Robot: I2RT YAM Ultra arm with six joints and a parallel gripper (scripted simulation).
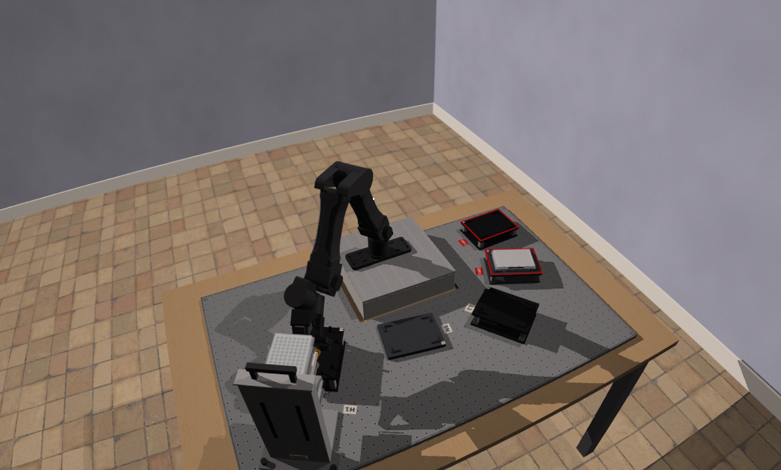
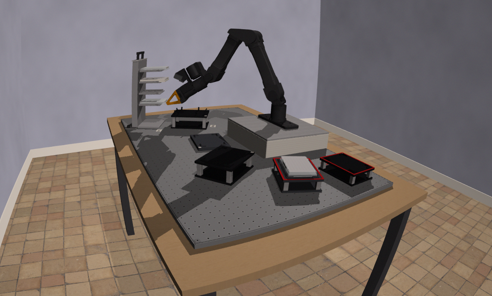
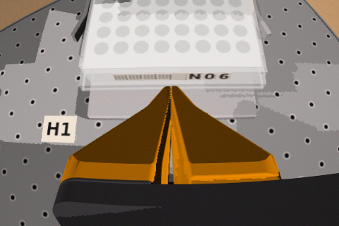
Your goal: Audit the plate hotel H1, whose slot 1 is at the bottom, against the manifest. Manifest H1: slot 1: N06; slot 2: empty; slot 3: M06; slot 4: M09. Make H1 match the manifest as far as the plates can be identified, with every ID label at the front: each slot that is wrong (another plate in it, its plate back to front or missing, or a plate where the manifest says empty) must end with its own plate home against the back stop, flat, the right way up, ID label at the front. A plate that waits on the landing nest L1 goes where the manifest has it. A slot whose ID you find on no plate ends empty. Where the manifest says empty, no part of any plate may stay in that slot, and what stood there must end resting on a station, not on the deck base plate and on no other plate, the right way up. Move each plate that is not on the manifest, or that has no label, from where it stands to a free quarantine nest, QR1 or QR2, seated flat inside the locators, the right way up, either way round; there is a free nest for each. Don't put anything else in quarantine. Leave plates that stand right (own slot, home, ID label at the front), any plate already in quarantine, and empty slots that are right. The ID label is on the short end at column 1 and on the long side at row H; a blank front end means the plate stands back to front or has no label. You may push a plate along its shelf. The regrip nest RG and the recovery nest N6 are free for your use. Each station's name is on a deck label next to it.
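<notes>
The black regrip nest RG lies 9 cm behind my hand, 5 cm to the left of it and 5 cm below it. From my hand the other things lie so: flat recovery nest N6: 32 cm to the left, 10 cm below, 7 cm behind; H1 deck label: 10 cm below, 7 cm to the left, 7 cm ahead; plate hotel H1: 13 cm ahead, 8 cm to the right, 5 cm above.
</notes>
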